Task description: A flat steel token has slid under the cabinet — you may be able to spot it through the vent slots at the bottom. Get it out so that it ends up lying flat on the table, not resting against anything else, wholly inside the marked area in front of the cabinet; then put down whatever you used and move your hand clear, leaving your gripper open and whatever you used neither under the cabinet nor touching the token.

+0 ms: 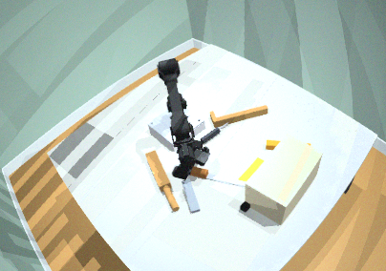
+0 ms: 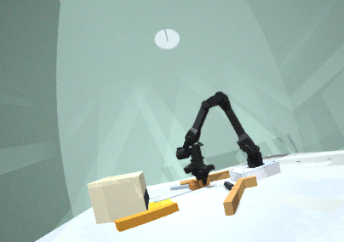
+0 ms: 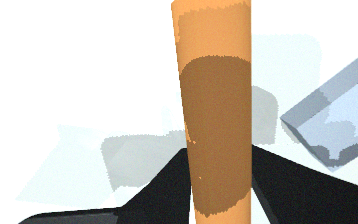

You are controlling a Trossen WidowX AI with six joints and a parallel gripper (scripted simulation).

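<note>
My gripper tip is 10 cm short of the grey flat bar and 8 cm to the left of it. Also, from my gripper tip: orange paddle (1 cm behind, 12 cm to the right, 1 cm above); then orange bar (21 cm ahead, 40 cm to the left, 1 cm above).
</note>
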